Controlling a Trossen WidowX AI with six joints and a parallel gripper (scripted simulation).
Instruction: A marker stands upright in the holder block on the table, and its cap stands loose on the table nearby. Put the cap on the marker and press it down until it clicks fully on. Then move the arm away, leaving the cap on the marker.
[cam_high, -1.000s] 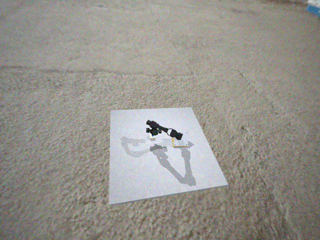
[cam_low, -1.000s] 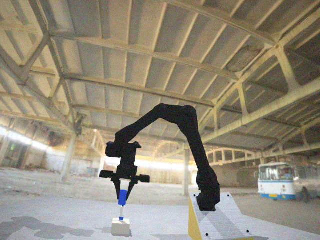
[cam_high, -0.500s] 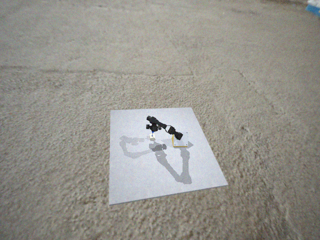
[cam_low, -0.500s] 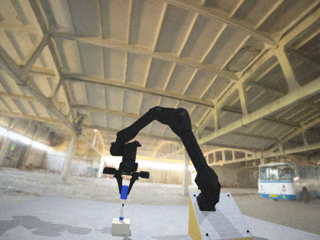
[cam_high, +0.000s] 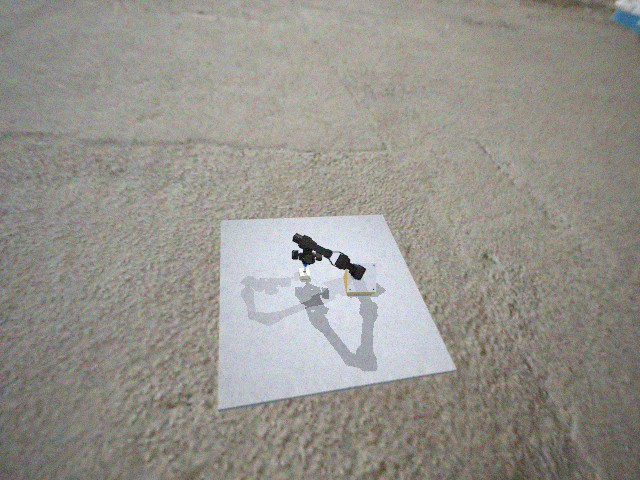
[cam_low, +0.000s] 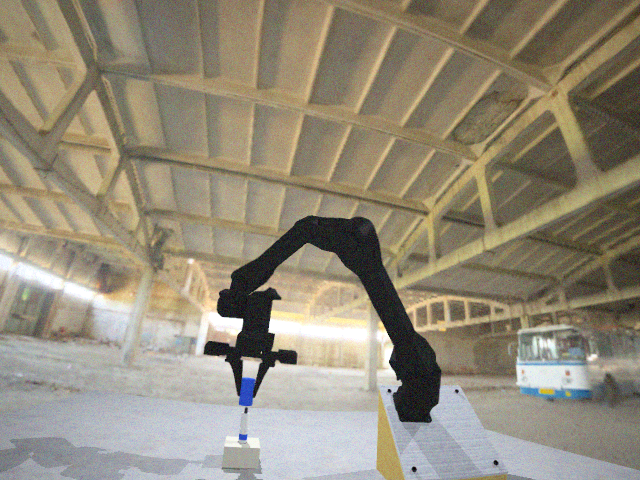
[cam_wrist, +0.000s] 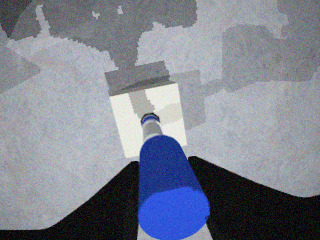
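Right now the blue cap is 1 cm above my gripper tip. Also, from my gripper tip: beige holder block (10 cm below).
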